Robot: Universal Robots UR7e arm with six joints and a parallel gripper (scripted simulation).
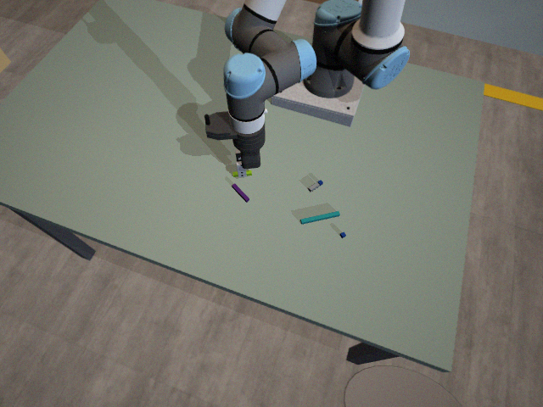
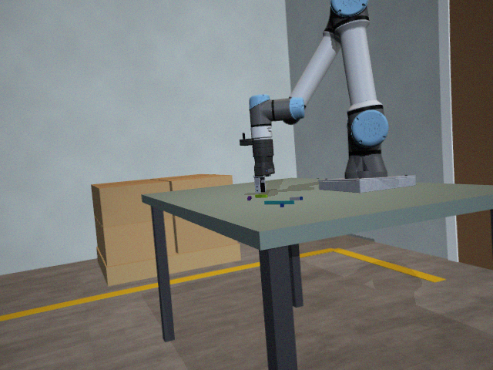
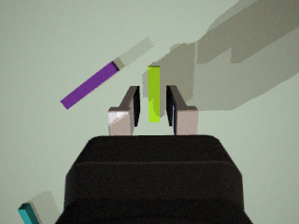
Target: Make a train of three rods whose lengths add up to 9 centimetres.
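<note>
The lime rod is 3 cm below my hand. Round my hand: purple rod (5 cm ahead, 2 cm to the left, 3 cm below); turquoise rod (3 cm ahead, 24 cm to the left, 3 cm below); grey rod (4 cm behind, 19 cm to the left, 3 cm below).
</note>
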